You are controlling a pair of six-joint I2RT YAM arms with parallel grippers.
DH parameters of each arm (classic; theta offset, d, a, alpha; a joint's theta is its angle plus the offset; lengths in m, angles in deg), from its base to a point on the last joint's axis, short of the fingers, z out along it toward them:
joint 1: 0 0.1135 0.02 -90
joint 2: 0 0 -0.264 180
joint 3: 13.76 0 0.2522 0
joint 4: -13.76 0 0.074 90
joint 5: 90 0 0 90
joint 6: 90 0.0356 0 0
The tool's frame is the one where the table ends.
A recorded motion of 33 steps. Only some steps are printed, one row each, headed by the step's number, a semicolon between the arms.
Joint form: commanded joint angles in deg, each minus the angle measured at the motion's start. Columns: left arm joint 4, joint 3, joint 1, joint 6, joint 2, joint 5; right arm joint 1, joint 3, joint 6, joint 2, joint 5, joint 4.
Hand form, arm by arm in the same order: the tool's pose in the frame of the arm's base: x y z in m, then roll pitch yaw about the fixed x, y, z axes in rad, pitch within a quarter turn. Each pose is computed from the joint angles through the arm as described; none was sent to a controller.
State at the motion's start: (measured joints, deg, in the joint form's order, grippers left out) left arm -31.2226 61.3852 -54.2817 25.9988 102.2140 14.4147; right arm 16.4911 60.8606 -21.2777 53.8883 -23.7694 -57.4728
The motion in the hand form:
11: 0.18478 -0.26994 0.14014 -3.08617 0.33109 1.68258; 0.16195 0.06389 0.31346 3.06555 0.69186 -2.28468
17: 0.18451 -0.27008 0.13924 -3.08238 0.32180 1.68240; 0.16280 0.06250 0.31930 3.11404 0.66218 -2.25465
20: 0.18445 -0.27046 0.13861 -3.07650 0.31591 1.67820; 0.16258 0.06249 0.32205 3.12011 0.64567 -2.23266
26: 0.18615 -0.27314 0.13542 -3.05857 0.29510 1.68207; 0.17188 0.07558 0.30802 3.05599 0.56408 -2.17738
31: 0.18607 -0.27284 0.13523 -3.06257 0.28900 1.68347; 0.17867 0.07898 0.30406 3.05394 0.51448 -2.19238
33: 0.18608 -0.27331 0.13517 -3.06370 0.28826 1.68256; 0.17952 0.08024 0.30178 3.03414 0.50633 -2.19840
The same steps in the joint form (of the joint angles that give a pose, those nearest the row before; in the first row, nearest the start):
11: -0.01 -1.89 -0.03 2.21 0.87 -2.46; 0.30 -2.28 -5.47 2.35 -0.07 -1.95
17: -0.50 -1.71 -0.10 2.25 1.14 -2.54; 0.21 -0.27 -7.12 3.14 2.20 -4.06
20: -0.98 -1.45 -0.12 2.54 1.43 -2.35; 0.25 0.90 -8.48 3.74 2.33 -5.74
26: -2.27 -0.22 -0.12 2.56 2.89 -2.07; 3.12 1.03 -10.88 8.48 1.44 -7.59
31: -2.44 -0.22 -0.15 2.48 2.90 -2.46; 3.72 1.79 -10.16 10.81 3.42 -8.14
33: -2.46 -0.13 -0.20 2.47 2.99 -2.53; 3.89 1.68 -9.97 11.36 2.88 -8.36

